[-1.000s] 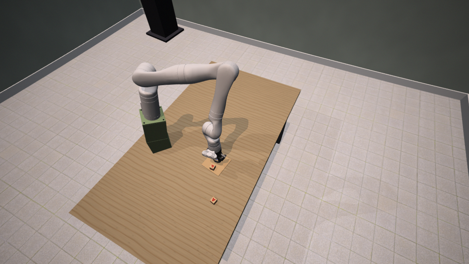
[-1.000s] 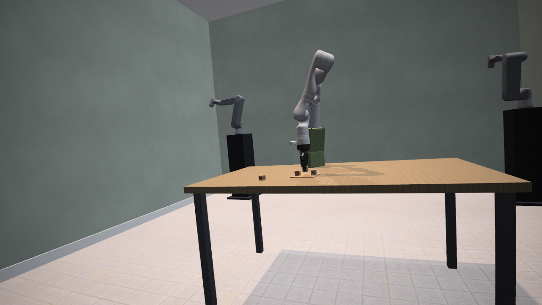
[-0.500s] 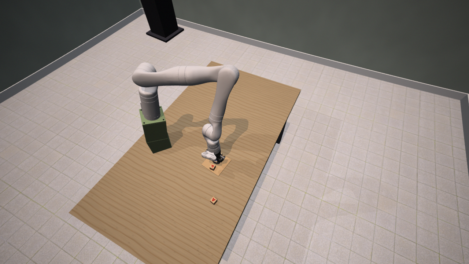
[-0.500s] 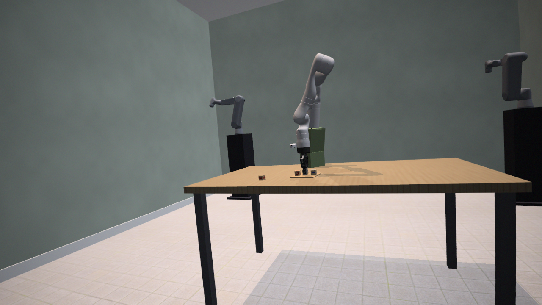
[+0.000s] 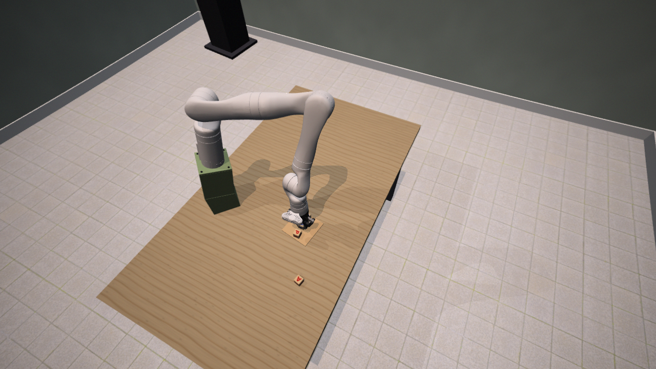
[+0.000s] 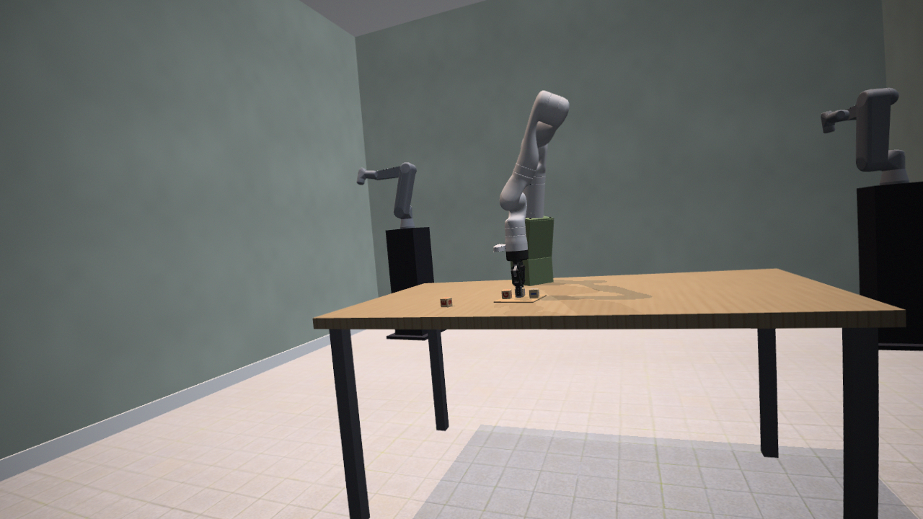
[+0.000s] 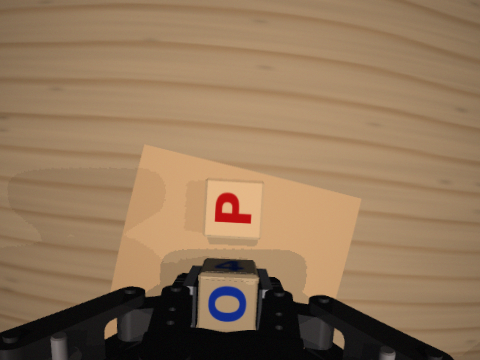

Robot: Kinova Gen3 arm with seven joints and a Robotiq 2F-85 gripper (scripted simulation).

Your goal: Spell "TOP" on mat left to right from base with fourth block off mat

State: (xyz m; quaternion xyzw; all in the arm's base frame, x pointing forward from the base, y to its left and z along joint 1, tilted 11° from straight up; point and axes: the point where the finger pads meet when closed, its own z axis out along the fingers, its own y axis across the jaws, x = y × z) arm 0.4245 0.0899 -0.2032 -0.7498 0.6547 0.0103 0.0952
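The tan mat is 3 cm below my hand.
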